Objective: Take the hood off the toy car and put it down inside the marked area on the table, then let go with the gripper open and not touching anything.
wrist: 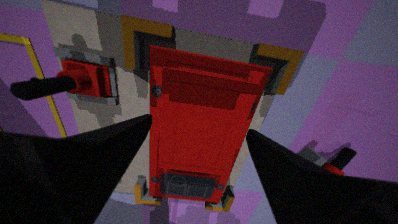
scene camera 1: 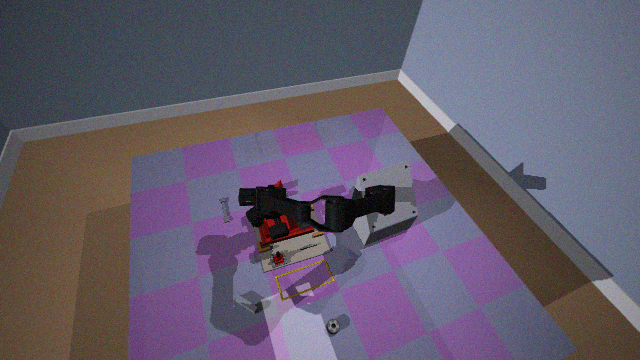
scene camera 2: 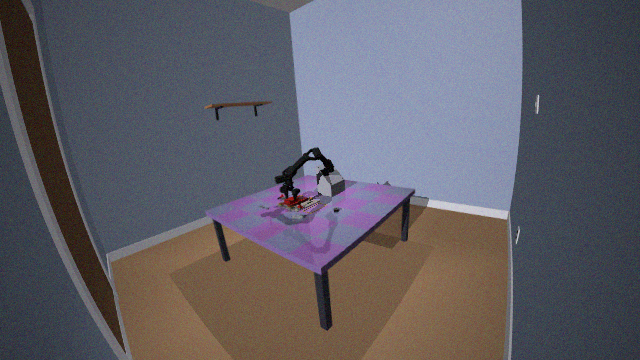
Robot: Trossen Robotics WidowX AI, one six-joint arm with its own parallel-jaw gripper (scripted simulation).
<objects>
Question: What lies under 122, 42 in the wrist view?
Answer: A grey base plate.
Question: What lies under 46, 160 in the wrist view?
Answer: My gripper.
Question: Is my gripper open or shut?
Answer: Open.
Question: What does my gripper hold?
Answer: Nothing.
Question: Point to a grey base plate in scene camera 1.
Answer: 300, 248
</objects>
